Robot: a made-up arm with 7 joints.
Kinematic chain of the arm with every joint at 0, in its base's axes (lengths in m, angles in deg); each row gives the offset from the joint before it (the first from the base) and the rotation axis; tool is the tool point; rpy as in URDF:
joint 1: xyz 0 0 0.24 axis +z
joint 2: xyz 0 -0.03 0.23 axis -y
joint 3: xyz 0 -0.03 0.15 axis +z
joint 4: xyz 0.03 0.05 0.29 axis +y
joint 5: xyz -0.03 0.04 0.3 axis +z
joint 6: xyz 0 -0.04 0.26 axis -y
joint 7: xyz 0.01 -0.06 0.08 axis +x
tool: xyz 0 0 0 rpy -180 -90 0
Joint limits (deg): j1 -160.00..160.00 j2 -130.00..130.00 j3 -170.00..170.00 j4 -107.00..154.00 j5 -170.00..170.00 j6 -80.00..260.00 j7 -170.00..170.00
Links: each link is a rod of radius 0.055 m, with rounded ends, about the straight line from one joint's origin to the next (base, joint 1, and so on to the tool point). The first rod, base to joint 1, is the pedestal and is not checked.
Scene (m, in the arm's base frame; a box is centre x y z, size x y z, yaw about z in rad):
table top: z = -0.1
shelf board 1: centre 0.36 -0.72 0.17 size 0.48 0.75 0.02 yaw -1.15
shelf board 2: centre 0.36 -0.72 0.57 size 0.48 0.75 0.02 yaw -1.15
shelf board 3: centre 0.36 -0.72 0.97 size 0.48 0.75 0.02 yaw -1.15
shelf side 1: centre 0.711 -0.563 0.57 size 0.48 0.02 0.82 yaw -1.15
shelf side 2: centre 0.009 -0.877 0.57 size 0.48 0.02 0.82 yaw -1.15
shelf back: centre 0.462 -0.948 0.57 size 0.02 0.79 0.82 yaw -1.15
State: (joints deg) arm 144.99 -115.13 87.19 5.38 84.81 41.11 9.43
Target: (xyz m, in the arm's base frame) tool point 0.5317 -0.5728 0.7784
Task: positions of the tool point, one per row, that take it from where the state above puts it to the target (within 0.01 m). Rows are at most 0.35 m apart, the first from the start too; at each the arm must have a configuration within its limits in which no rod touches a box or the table.
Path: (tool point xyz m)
1: -0.9638 0.3540 0.3046
2: -0.9770 0.1962 0.5923
3: -0.8714 0.0209 0.8623
4: -0.6547 -0.1469 1.0648
5: -0.3620 -0.2788 1.1606
6: -0.0482 -0.3510 1.1326
7: 0.2243 -0.3512 0.9924
8: 0.4020 -0.2831 0.7784
9: 0.4419 -0.3955 0.7887
10: 0.4817 -0.4949 0.7883
11: 0.5317 -0.5728 0.7784

